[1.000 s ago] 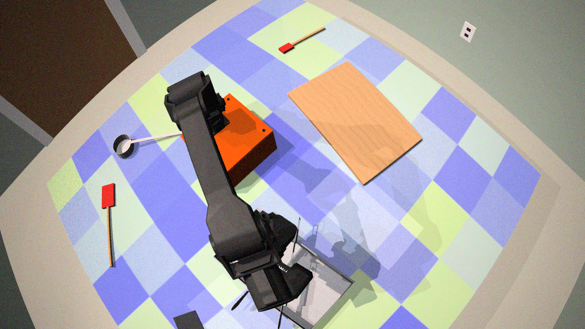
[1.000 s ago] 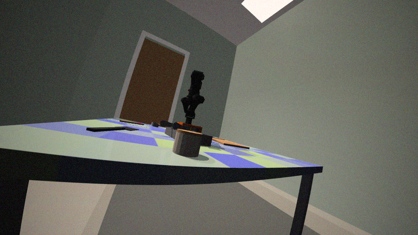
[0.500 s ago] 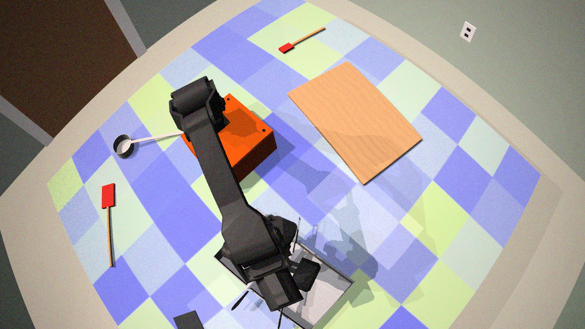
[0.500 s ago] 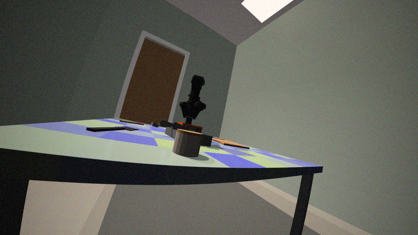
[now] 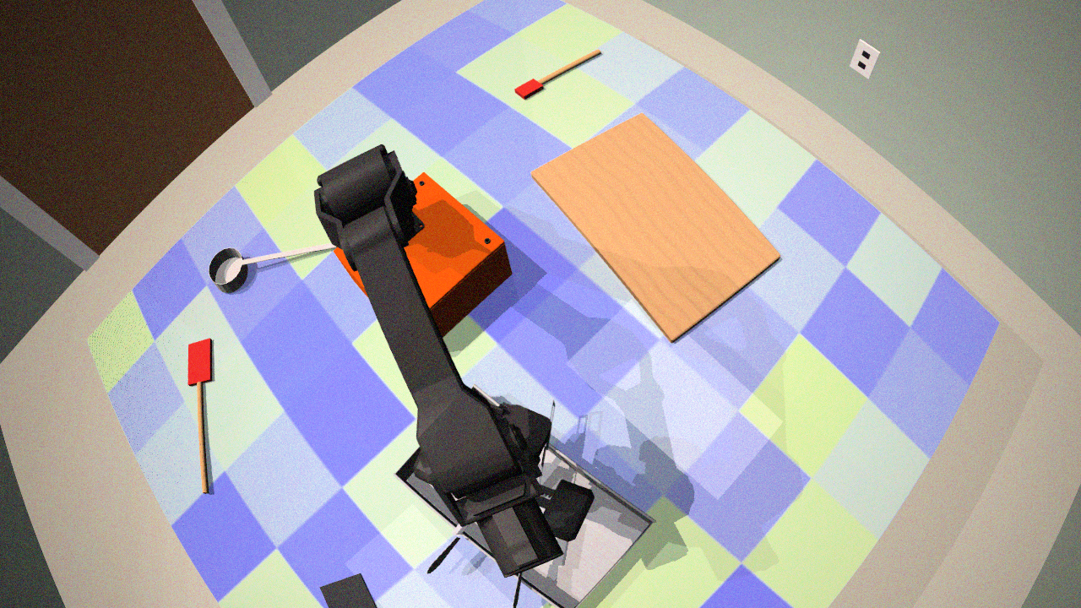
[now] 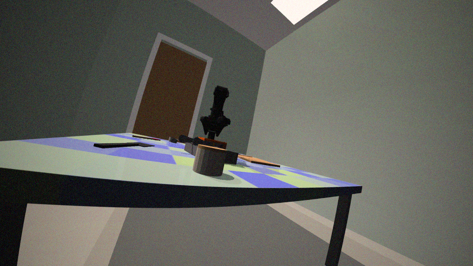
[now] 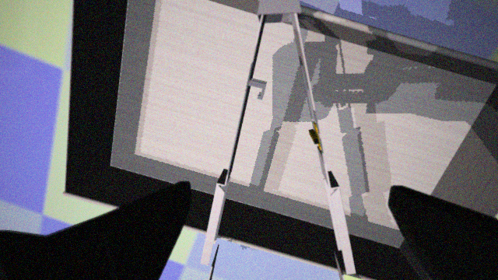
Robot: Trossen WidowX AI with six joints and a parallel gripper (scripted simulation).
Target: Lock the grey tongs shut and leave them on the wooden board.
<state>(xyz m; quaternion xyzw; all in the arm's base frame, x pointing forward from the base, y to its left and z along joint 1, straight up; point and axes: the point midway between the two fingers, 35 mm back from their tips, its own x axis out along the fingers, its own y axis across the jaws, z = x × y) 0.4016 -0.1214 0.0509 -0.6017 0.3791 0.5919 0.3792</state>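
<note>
Now: gripper tip 4 cm above the yellow lock piece, 2 cm to the right of it and 1 cm short of it. From my gripper tip the other things lie so: wooden board (45 cm to the left, 19 cm behind, 11 cm below); roasting tin (9 cm below); flat dark object (33 cm to the right, 11 cm below, 6 cm ahead).
</note>
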